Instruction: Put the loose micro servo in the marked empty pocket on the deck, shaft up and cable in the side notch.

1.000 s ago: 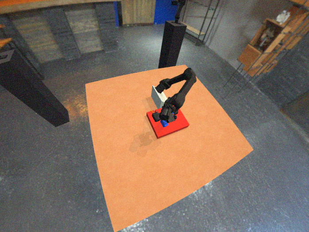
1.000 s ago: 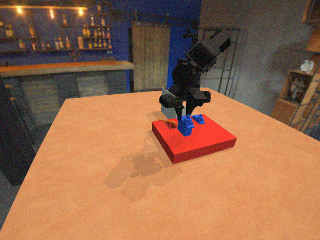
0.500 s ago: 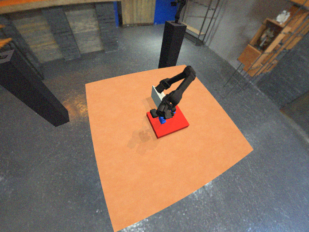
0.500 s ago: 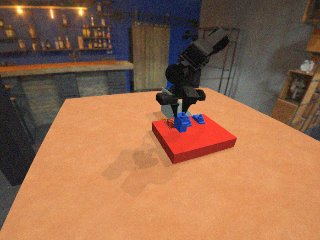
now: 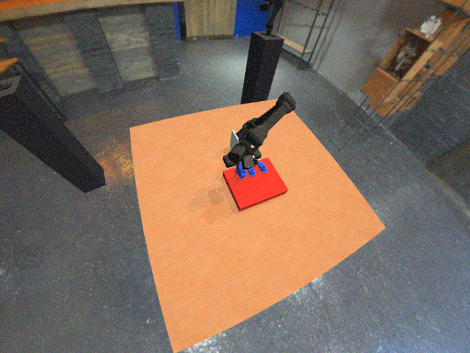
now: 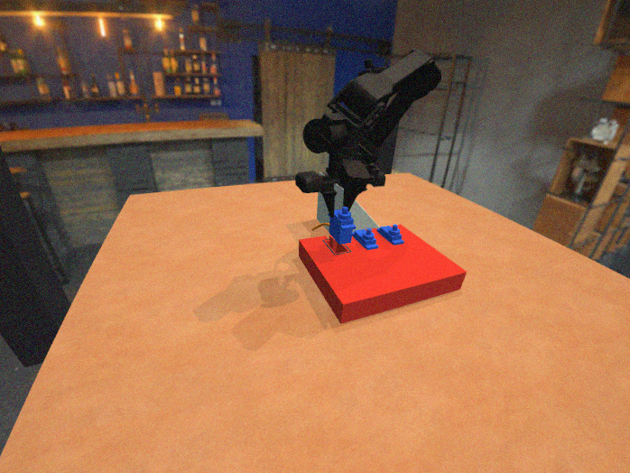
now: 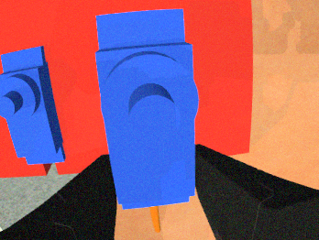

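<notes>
Now: the red deck 120 mm ahead of my gripper tip, 100 mm below it and 60 mm to the left of it.
</notes>
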